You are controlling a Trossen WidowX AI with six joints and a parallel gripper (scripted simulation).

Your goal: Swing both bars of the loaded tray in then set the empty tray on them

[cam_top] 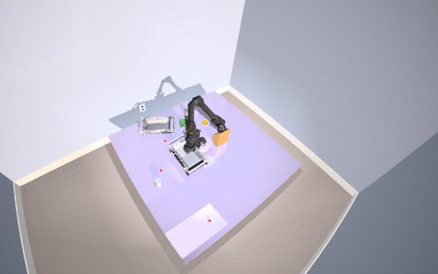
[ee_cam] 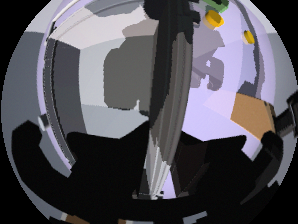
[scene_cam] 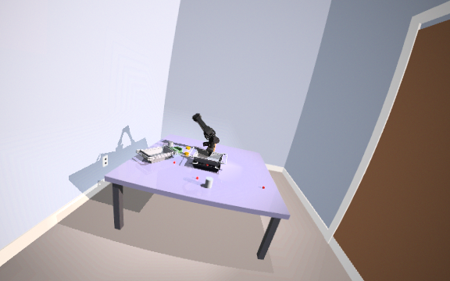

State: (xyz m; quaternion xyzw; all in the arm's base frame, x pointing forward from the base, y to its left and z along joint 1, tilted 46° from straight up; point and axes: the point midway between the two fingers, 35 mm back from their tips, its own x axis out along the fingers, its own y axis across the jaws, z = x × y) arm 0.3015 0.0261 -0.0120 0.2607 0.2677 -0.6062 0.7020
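Now: gripper tip 70 mm short of the grey tray and 20 mm below it. The rest, counted from my gripper tip: green block (380 mm to the right, 130 mm behind, 70 mm below).
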